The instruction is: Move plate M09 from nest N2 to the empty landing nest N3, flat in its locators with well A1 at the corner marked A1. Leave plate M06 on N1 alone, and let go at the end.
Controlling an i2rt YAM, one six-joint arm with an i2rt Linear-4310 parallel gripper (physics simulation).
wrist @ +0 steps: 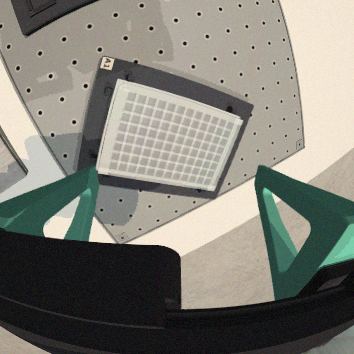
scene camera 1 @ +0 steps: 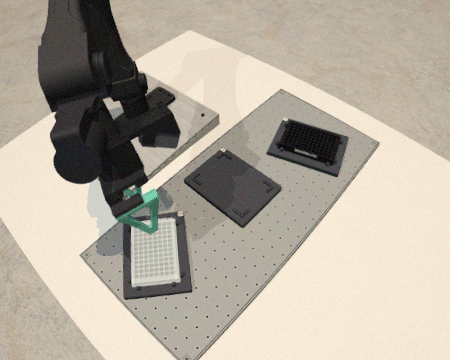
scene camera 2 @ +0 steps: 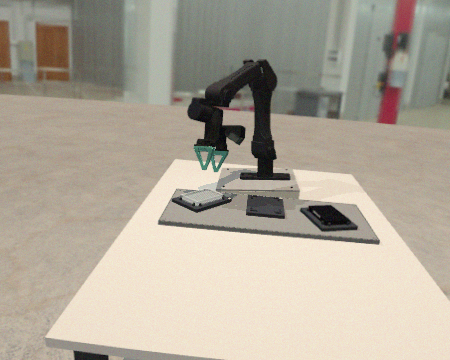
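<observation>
A white well plate [scene camera 1: 155,252] [scene camera 2: 202,197] [wrist: 170,140] lies in a dark nest [scene camera 1: 185,260] [scene camera 2: 186,205] [wrist: 90,130], whose A1 tag [scene camera 1: 180,214] [wrist: 107,63] shows at one corner. No plate name is readable. The empty nest [scene camera 1: 232,187] [scene camera 2: 265,206] [wrist: 50,15] is in the middle, with corner locators and a pale tag [scene camera 1: 223,150]. A black plate [scene camera 1: 310,140] [scene camera 2: 329,215] sits in the third nest [scene camera 1: 302,160]. My gripper [scene camera 1: 145,220] [scene camera 2: 210,170] [wrist: 176,173] is open and empty, well above the white plate's nest, with the plate mostly ahead of the fingertips in the wrist view.
The nests stand on a grey perforated board [scene camera 1: 250,260] [scene camera 2: 225,227] [wrist: 225,60] on a cream table [scene camera 1: 350,250] [scene camera 2: 240,290]. The arm's grey base plate [scene camera 1: 190,112] [scene camera 2: 232,186] is behind the board. The white plate's nest is near one end of the board.
</observation>
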